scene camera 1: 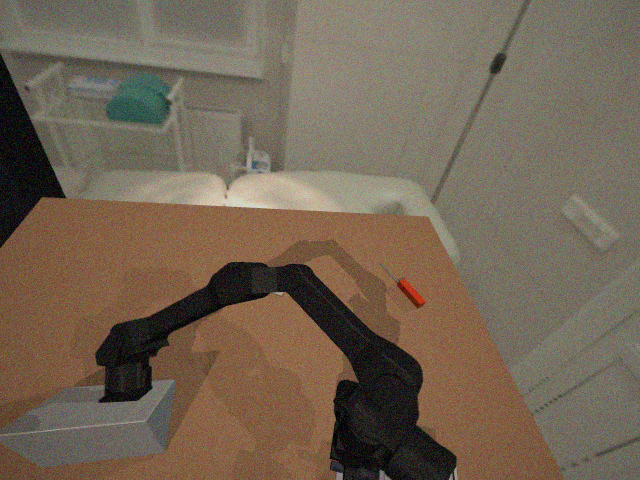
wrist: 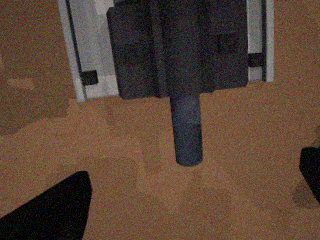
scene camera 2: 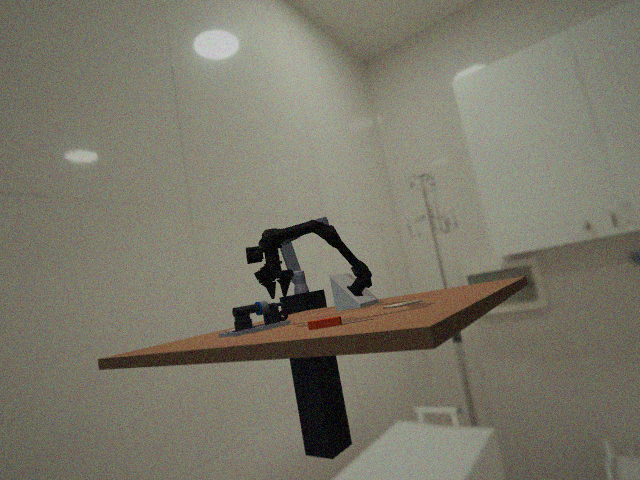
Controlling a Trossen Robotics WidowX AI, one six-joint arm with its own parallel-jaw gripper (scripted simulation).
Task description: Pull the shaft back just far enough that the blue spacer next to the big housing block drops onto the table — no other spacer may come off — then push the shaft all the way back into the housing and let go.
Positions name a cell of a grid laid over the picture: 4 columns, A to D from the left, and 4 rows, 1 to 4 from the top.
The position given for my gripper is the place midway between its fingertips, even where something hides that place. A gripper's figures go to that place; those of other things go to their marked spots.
Labels:
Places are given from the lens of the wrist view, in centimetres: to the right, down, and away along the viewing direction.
my gripper (wrist: C3): 1, 2, 10
dark block (wrist: B1): -1, -3, 10

